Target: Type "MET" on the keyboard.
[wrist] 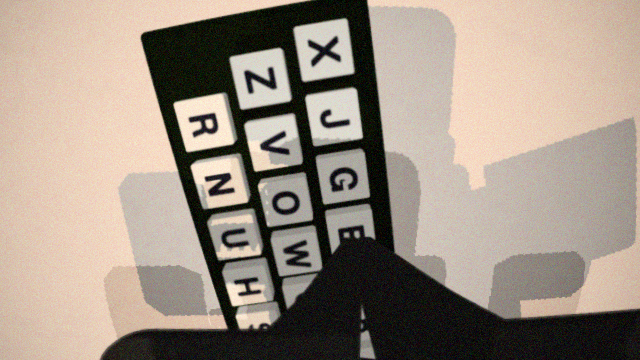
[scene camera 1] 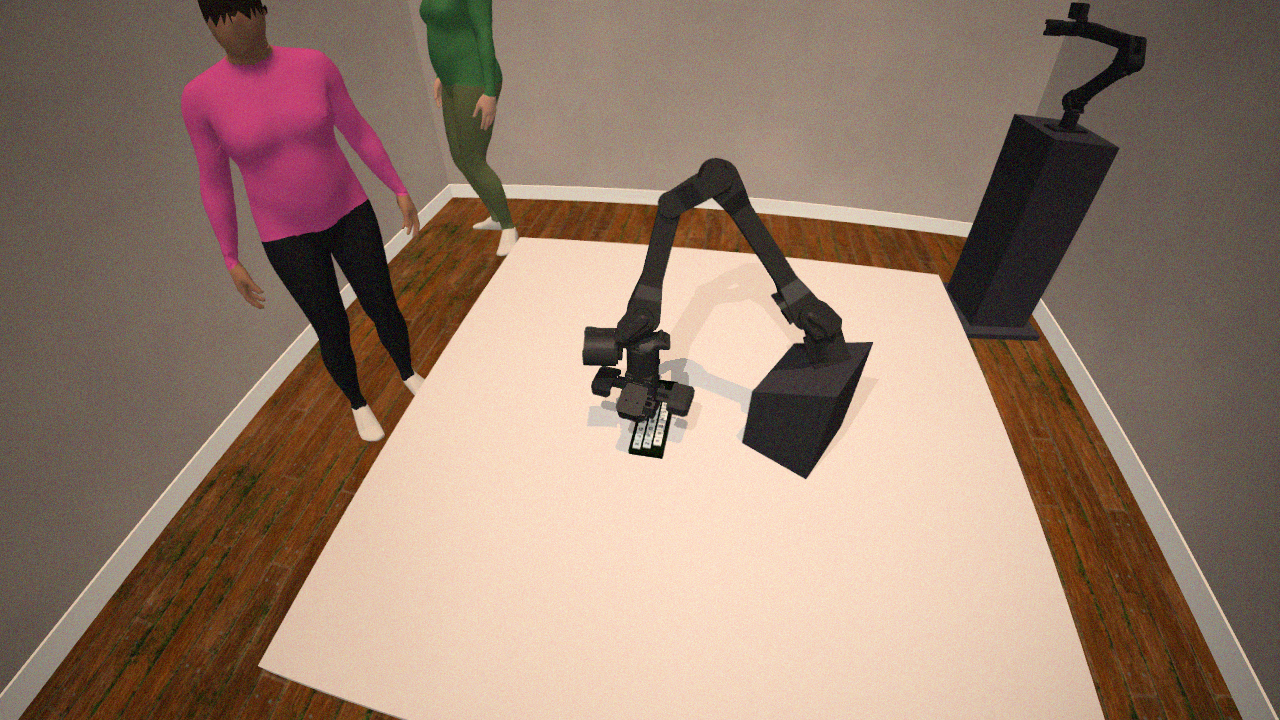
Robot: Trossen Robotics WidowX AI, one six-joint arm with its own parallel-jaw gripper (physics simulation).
Scene:
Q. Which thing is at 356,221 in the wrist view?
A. An E key.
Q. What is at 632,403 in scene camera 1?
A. My gripper.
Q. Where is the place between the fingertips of my gripper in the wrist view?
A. At 356,250

